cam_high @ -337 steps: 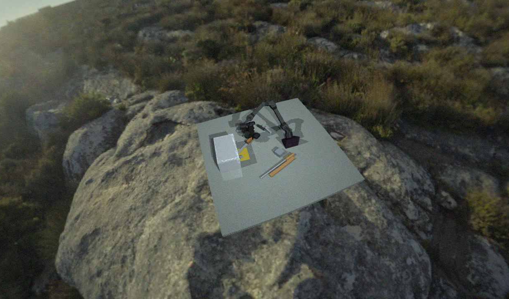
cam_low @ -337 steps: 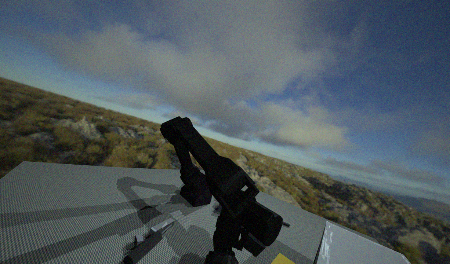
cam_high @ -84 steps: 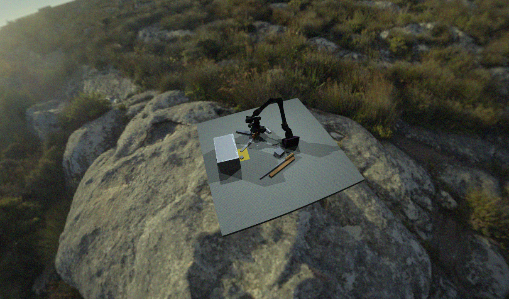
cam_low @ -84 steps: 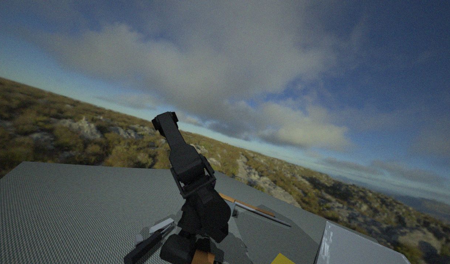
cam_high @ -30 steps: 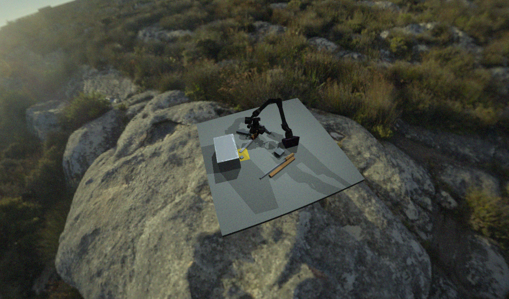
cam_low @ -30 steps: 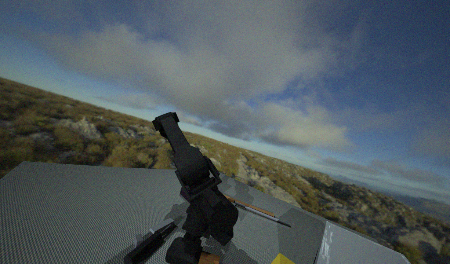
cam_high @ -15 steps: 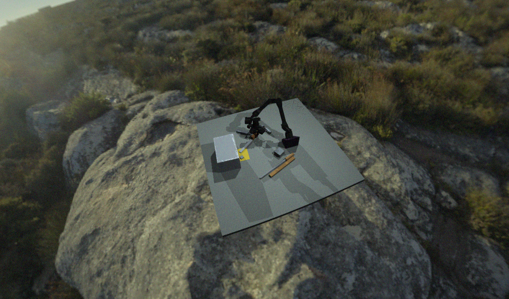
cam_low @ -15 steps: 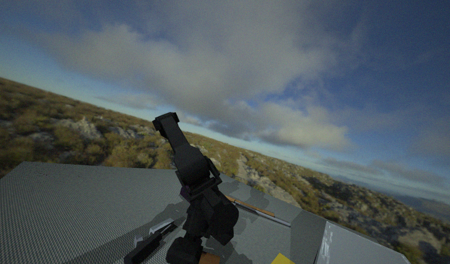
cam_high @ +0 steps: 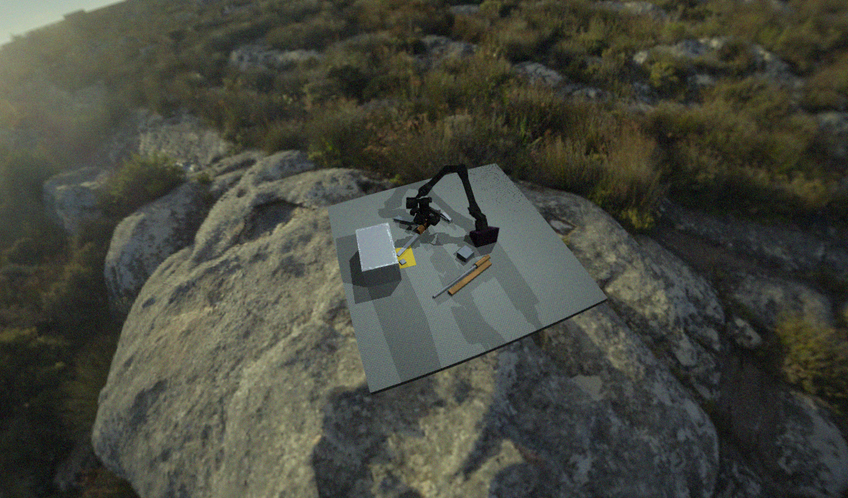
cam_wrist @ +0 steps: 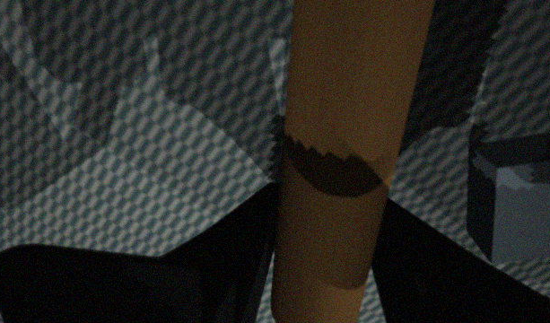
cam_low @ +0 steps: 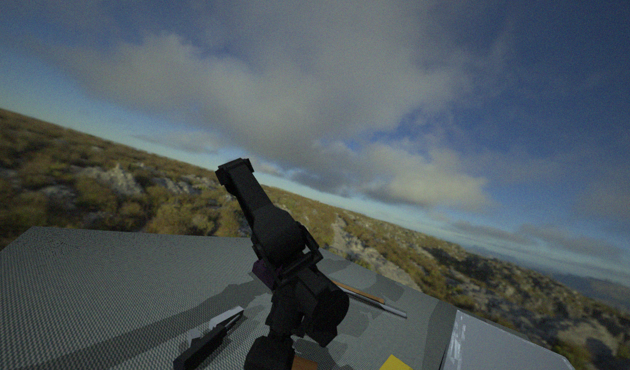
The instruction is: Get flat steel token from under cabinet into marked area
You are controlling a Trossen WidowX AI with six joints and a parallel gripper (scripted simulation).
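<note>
The small grey cube is 130 mm behind my gripper tip and 90 mm to the right of it. Round my gripper tip: grey bar (150 mm behind, 10 mm to the right); then grey block (120 mm behind, 310 mm to the left, 10 mm above); then wooden stick (70 mm behind, 460 mm to the left).
</note>
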